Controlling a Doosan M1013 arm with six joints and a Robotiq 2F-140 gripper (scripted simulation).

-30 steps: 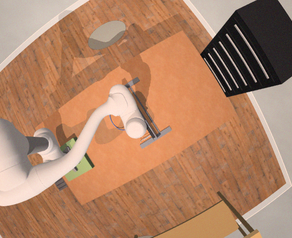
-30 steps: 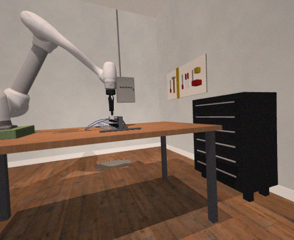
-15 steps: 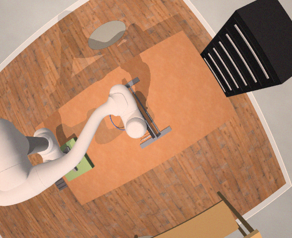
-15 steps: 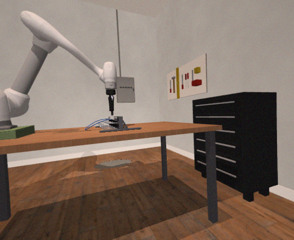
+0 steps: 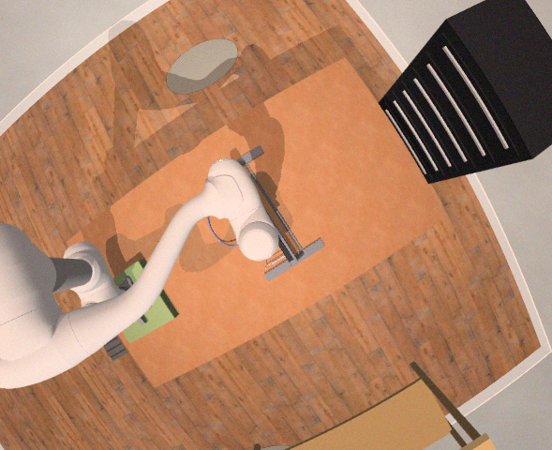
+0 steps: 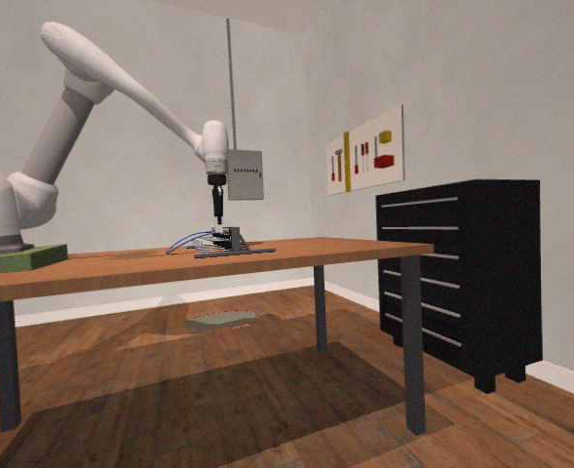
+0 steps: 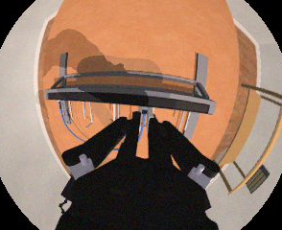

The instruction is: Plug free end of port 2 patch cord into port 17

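My gripper is now 30 mm above the pale plug and 10 mm short of it.
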